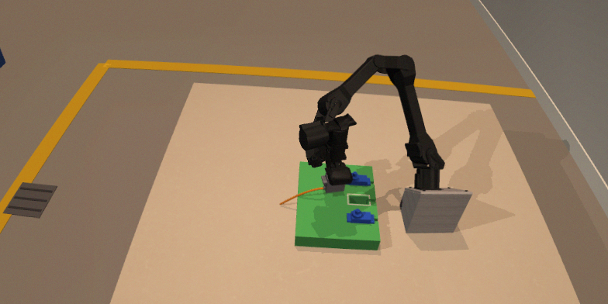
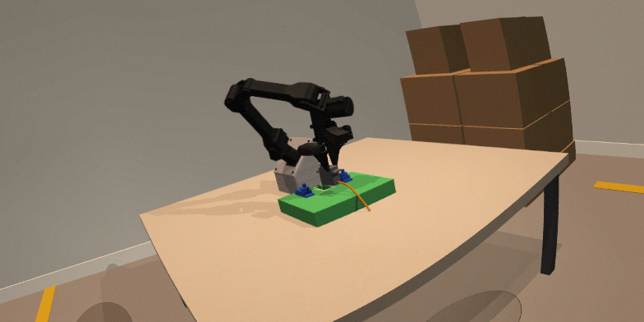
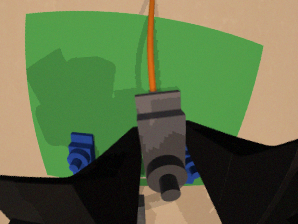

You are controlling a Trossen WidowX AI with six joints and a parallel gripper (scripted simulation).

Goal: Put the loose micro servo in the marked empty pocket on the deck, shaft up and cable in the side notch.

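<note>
The green deck is 1 cm ahead of my gripper tip, 1 cm to the left of it and 10 cm below it.
</note>
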